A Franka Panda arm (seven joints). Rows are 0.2 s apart.
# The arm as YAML. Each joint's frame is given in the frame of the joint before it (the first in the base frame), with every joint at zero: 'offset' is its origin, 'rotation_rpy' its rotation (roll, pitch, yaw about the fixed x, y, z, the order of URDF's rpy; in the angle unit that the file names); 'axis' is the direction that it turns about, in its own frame. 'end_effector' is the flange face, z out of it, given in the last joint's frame.
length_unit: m
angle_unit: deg
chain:
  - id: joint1
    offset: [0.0, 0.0, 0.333]
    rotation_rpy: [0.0, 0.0, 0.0]
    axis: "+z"
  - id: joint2
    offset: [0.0, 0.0, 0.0]
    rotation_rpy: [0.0, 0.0, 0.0]
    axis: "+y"
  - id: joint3
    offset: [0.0, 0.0, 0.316]
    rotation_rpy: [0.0, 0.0, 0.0]
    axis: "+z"
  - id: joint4
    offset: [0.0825, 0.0, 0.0]
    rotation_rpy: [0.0, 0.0, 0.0]
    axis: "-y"
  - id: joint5
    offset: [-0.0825, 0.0, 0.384]
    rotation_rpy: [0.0, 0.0, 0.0]
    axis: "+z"
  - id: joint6
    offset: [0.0, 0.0, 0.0]
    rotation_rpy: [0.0, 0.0, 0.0]
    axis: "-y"
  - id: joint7
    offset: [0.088, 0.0, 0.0]
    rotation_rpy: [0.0, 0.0, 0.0]
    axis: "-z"
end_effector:
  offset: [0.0, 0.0, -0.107]
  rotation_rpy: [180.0, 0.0, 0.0]
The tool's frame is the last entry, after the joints.
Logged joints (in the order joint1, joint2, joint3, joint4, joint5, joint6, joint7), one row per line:
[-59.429 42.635 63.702 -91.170 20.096 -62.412 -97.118]
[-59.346 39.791 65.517 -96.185 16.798 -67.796 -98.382]
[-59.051 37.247 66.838 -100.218 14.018 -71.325 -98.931]
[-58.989 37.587 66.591 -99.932 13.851 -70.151 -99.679]
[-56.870 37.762 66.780 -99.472 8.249 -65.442 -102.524]
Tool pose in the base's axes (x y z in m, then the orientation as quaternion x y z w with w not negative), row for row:
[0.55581 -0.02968 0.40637 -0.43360 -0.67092 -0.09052 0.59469]
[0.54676 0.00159 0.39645 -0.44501 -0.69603 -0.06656 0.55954]
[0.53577 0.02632 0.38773 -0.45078 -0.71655 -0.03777 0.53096]
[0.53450 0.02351 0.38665 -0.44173 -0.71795 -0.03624 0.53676]
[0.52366 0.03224 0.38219 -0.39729 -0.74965 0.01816 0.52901]
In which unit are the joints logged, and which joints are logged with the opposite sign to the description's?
The joints are logged in degrees. Opposite sign: joint6.
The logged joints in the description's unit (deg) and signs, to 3 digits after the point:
[-59.429 42.635 63.702 -91.170 20.096 62.412 -97.118]
[-59.346 39.791 65.517 -96.185 16.798 67.796 -98.382]
[-59.051 37.247 66.838 -100.218 14.018 71.325 -98.931]
[-58.989 37.587 66.591 -99.932 13.851 70.151 -99.679]
[-56.870 37.762 66.780 -99.472 8.249 65.442 -102.524]

